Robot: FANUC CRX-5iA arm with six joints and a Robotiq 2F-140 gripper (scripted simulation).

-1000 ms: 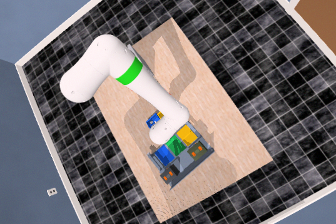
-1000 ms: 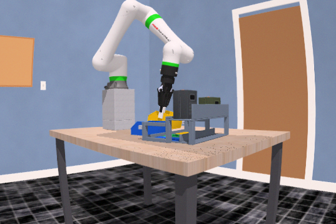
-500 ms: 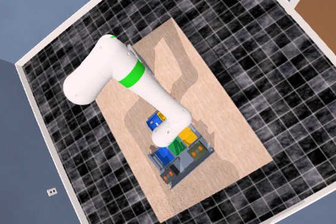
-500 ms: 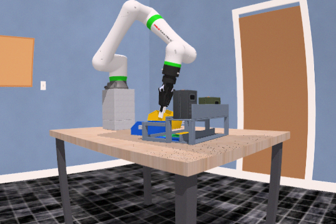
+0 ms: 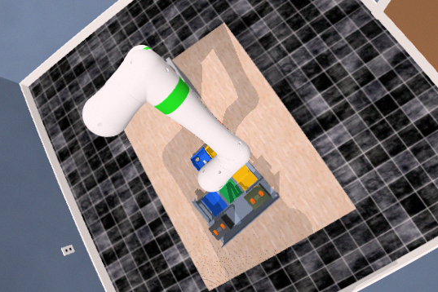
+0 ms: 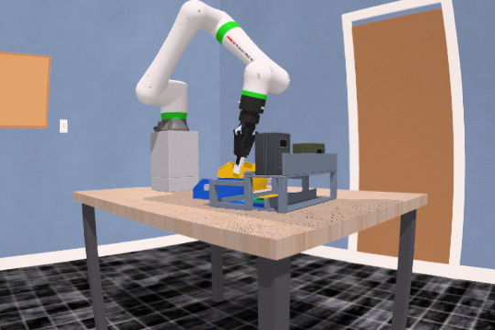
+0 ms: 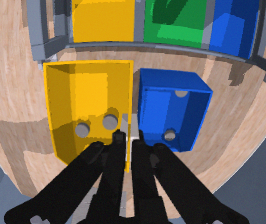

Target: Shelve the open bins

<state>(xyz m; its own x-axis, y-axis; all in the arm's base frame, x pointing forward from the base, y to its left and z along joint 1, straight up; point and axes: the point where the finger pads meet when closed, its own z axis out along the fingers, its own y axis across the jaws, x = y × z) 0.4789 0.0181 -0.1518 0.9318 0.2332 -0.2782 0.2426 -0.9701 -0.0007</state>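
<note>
The yellow bin lies 40 mm to the left of my hand, 40 mm below it and 30 mm behind it. Also, from my hand: dark box (300 mm ahead, 110 mm to the right, 40 mm above); blue bin (90 mm below, 70 mm to the right, 30 mm behind).
</note>
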